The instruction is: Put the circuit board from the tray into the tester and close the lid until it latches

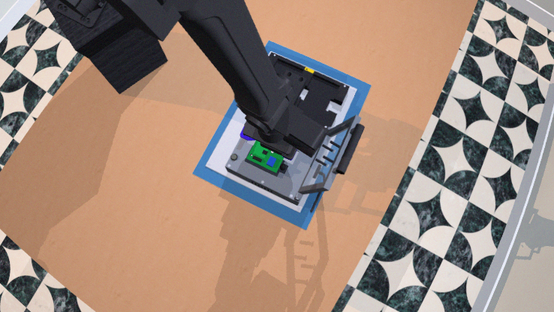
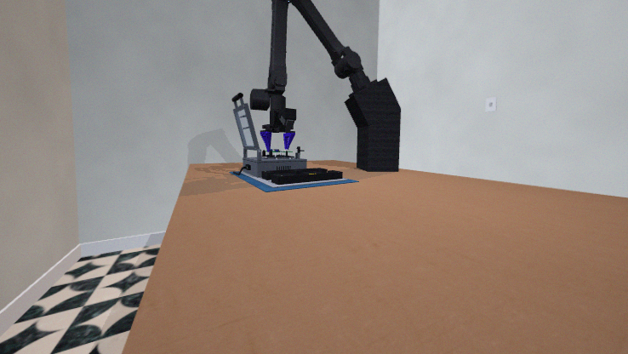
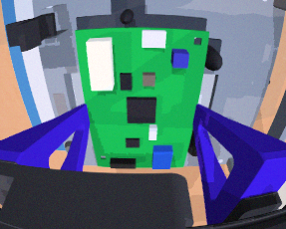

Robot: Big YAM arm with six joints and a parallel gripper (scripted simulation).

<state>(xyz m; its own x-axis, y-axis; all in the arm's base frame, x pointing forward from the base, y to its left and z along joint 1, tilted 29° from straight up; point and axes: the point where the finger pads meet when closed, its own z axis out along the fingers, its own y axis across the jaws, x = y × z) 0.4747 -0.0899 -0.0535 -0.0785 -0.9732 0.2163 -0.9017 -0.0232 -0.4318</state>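
Right now the green circuit board is right at my hand. Round my hand: black plate (20 mm below, 10 mm to the left, 10 mm ahead); tester (40 mm to the left, 40 mm ahead, 20 mm above); dark latch hook (60 mm to the left, 60 mm behind).
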